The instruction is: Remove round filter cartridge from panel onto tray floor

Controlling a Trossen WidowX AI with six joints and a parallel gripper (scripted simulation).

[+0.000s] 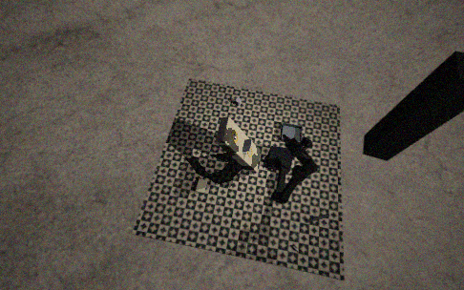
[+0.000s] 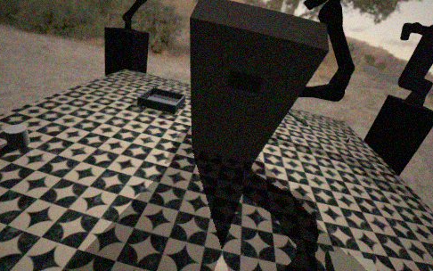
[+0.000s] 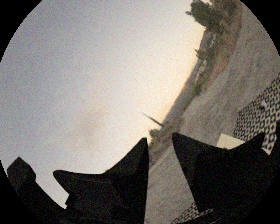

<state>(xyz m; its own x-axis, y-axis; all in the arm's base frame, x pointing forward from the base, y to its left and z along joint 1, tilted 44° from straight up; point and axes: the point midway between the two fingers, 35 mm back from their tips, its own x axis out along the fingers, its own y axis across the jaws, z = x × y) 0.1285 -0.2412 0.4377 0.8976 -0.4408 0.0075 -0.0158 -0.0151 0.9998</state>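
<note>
The round filter cartridge lies 280 mm ahead of my gripper tip, 70 mm to the right of it and 300 mm below it. The rest, counted from my gripper tip: dark tray 120 mm behind, 400 mm to the right, 560 mm below.
</note>
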